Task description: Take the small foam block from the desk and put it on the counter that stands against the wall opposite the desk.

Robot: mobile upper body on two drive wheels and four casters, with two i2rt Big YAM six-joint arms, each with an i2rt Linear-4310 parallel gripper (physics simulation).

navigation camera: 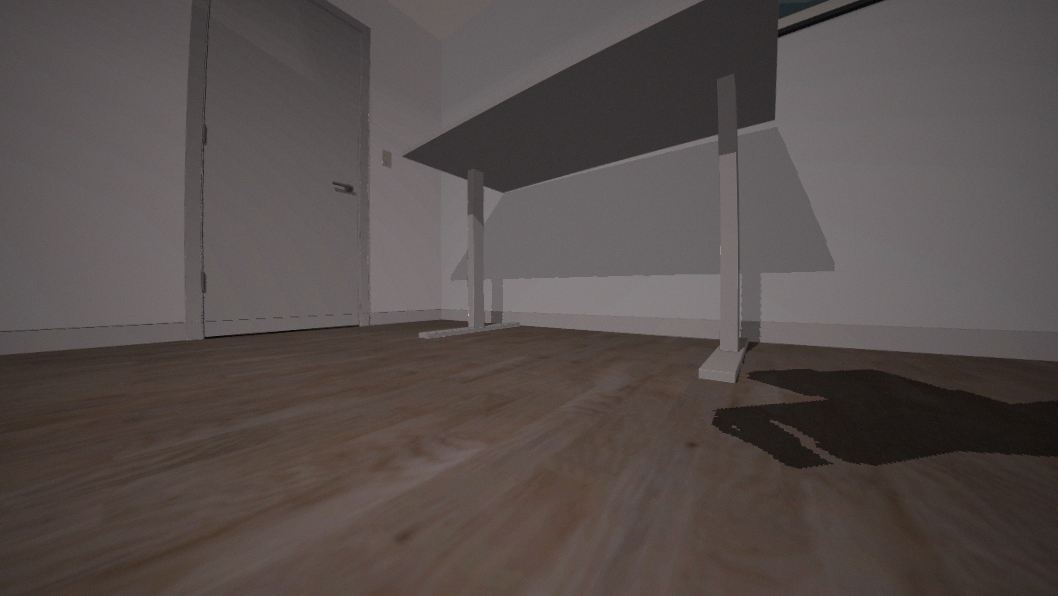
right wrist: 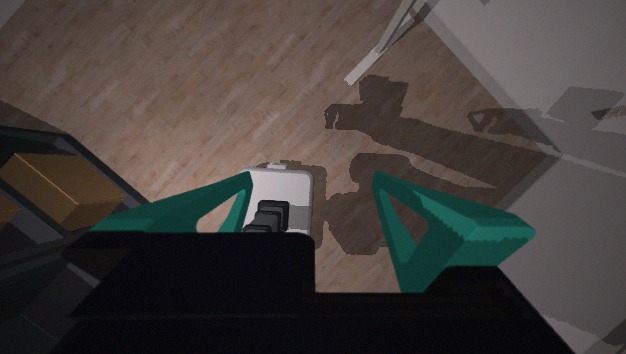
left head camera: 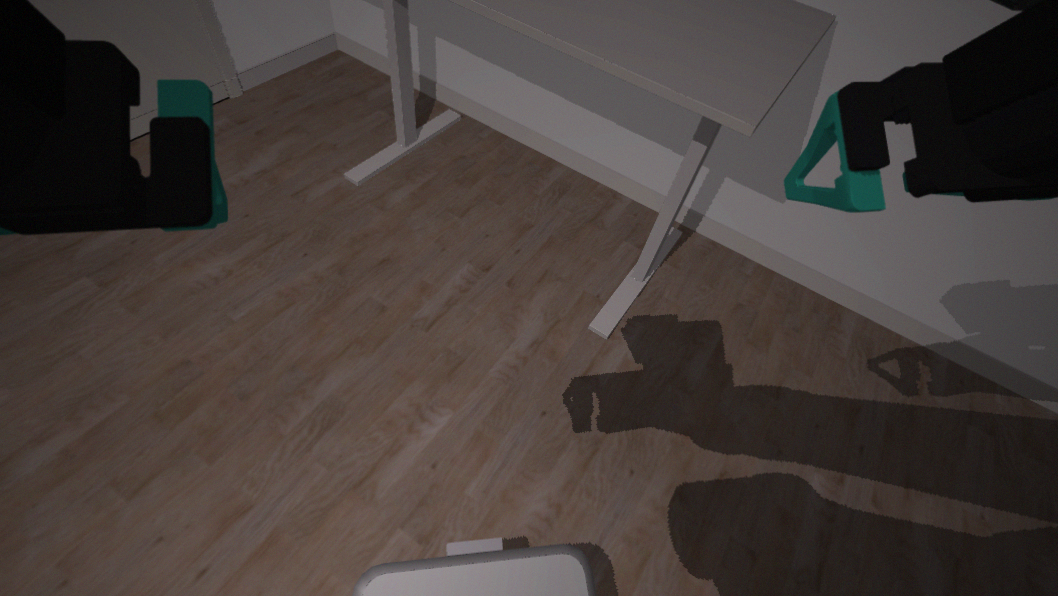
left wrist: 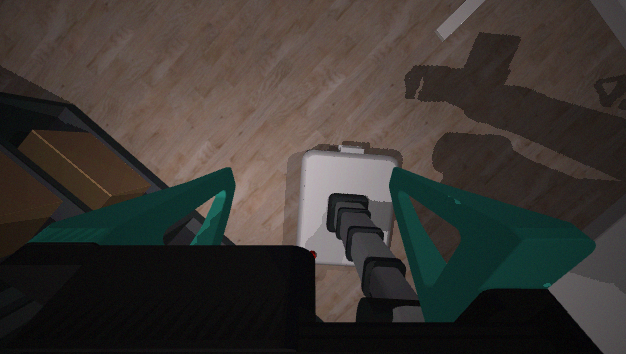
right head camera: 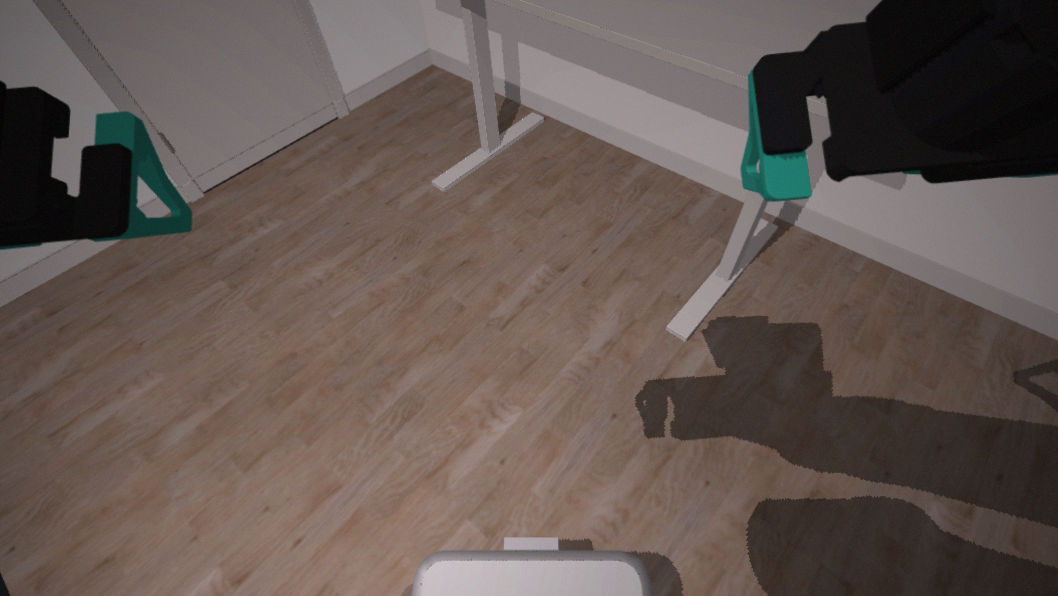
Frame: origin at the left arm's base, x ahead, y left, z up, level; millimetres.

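Where they show: left gripper, between the fingertips: (left head camera: 126, 215) (left wrist: 312, 176) (right head camera: 115, 228); right gripper, between the fingertips: (right wrist: 312, 177) (left head camera: 847, 186) (right head camera: 823, 170).
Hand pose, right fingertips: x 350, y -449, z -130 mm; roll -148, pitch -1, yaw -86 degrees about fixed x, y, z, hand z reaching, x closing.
Observation:
After its pixels a point has its place.
The desk (left head camera: 666, 44) @(x 1259, y -706, z -460 mm) (right head camera: 666, 22) @(x 1286, y -558, z -460 mm) (navigation camera: 592, 103) @(x 1460, y -525, z -485 mm) has a pale top and white T-shaped legs, and stands against a wall. In the left head camera it is at the top, right of centre; the part of its top that shows there bears no block. The small foam block does not show in any view. The counter cannot be made out in these views. My left gripper (left wrist: 312, 176) @(x 329, y 4, z -144 mm) is open and empty, high above the floor and apart from the desk. My right gripper (right wrist: 312, 177) @(x 350, y -449, z -130 mm) is open and empty too; in the left head camera it hangs to the right of the desk's near corner.
A dark shelf unit (left wrist: 35, 110) @(x 415, y 1440, z -1218 mm) (right wrist: 30, 137) @(x 424, y 1433, z -1220 mm) with brown boxes (left wrist: 100, 160) @(x 180, y 1112, z -1204 mm) (right wrist: 70, 185) @(x 134, y 1057, z -1119 mm) stands at the left in both wrist views. A closed door (navigation camera: 281, 170) @(x 2124, y 1108, z -474 mm) (right head camera: 251, 81) @(x 2208, y 1037, z -1057 mm) is left of the desk. My white base (left head camera: 481, 573) @(x 278, y -235, z -1150 mm) (right head camera: 529, 577) @(x 266, y -223, z -1150 mm) shows at the bottom. Arm shadows fall near the right desk leg.

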